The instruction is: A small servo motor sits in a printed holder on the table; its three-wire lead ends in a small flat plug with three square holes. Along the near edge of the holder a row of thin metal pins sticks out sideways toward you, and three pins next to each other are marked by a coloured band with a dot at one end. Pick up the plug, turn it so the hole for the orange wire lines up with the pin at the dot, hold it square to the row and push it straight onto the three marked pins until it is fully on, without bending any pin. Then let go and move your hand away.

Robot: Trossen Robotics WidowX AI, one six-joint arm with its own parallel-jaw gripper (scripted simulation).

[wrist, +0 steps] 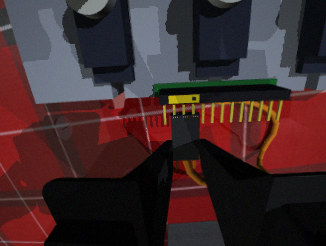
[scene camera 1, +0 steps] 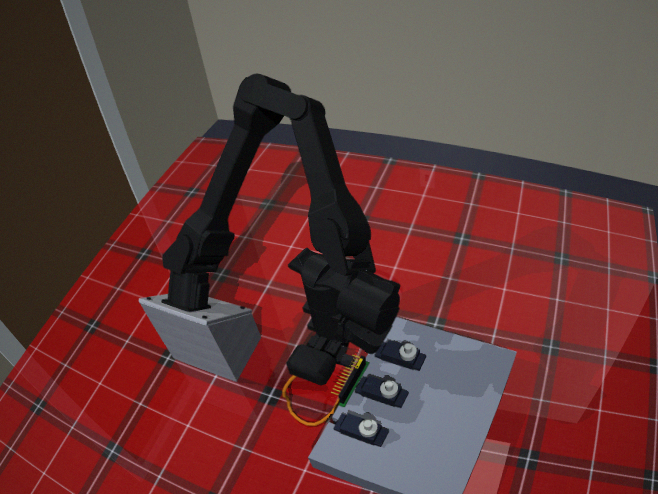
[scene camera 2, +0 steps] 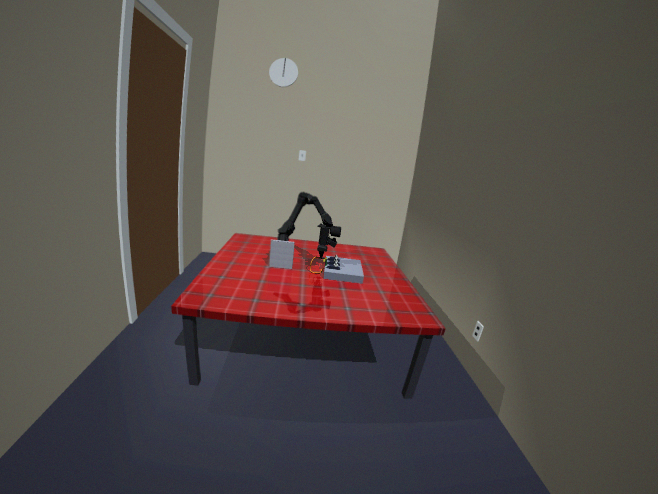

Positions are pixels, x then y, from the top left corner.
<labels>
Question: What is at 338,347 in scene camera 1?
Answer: The gripper.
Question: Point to a grey holder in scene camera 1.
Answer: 439,432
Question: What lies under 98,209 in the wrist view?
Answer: The gripper.
</labels>
